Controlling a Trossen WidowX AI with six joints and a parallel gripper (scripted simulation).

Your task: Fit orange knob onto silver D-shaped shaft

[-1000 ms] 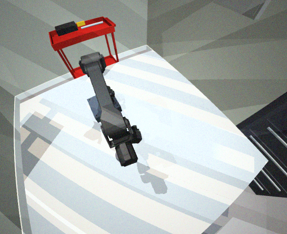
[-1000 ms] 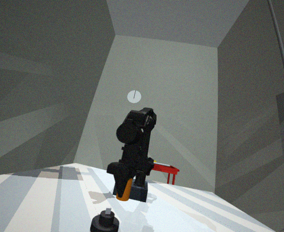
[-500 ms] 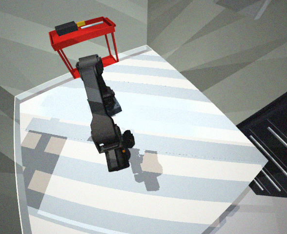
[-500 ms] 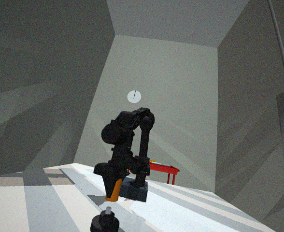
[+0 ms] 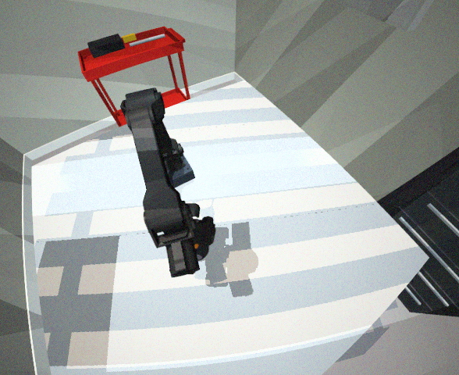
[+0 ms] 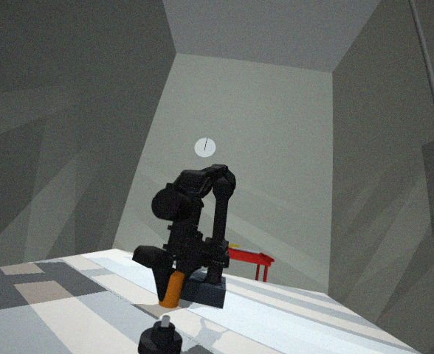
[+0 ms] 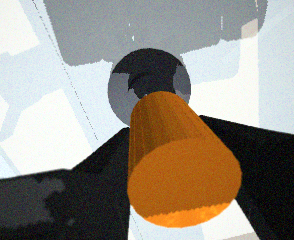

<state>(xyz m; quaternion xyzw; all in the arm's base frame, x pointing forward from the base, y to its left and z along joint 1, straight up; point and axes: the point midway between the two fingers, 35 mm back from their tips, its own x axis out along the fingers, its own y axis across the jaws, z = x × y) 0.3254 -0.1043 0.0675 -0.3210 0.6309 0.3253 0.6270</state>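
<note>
Now: gripper tip 30 mm below the orange knob. From my gripper tip the other things lie so: round dark pedestal (60 mm below).
</note>
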